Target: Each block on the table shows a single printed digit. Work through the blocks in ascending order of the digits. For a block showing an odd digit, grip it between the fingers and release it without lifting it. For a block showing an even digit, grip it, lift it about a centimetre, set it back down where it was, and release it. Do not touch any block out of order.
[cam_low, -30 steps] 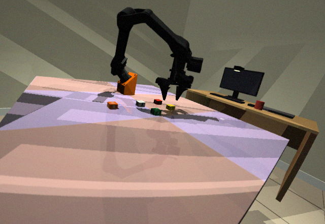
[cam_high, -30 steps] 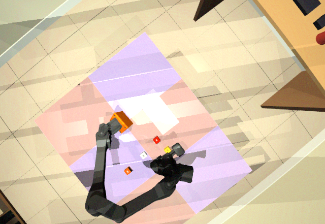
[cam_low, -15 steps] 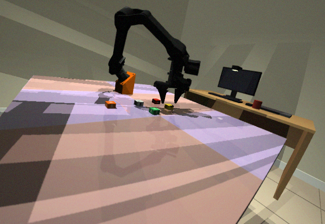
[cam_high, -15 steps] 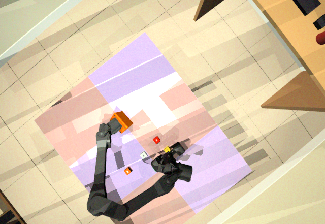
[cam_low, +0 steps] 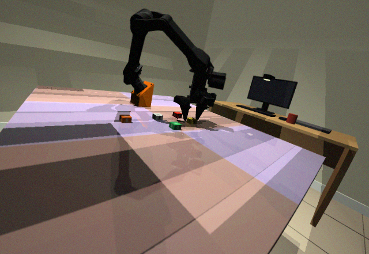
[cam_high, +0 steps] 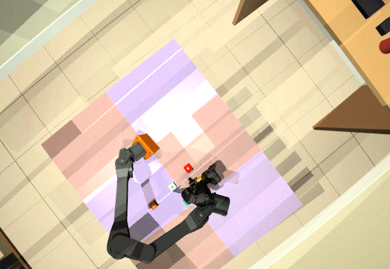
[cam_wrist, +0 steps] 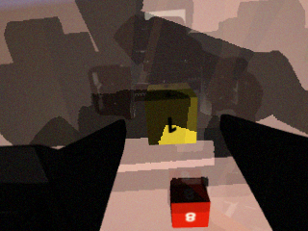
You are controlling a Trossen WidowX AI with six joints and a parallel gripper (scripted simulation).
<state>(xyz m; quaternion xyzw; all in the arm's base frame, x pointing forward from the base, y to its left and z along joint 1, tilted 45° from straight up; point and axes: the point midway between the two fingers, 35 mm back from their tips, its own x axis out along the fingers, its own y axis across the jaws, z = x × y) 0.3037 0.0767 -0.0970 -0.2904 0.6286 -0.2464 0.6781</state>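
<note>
The yellow block is right at my gripper tip. The rest, counted from my gripper tip: green block (5 cm ahead, 12 cm to the right); red block (8 cm behind, 2 cm to the right); white block (6 cm behind, 13 cm to the right).
</note>
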